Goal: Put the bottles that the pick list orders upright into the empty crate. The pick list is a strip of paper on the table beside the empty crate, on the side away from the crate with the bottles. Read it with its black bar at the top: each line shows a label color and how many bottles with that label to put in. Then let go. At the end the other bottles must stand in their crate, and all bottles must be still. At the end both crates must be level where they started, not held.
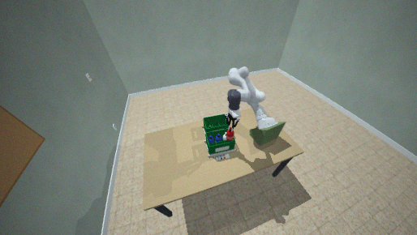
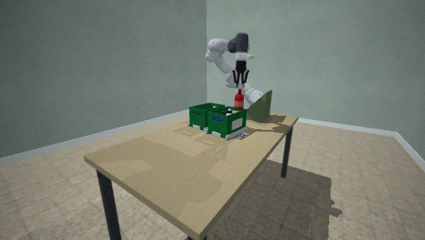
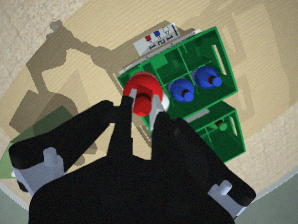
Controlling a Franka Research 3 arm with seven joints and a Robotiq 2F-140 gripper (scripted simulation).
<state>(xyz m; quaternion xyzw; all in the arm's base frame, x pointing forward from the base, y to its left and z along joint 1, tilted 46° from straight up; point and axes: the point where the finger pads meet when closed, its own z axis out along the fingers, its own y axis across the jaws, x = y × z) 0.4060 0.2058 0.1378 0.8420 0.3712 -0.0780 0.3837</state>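
Now: the red-labelled bottle 80 mm below my hand. The rest, counted from my hand: blue-capped bottle 80 mm ahead, 90 mm to the right, 260 mm below; then pick list 100 mm ahead, 80 mm to the left, 340 mm below; then white-capped bottle 90 mm to the right, 260 mm below.
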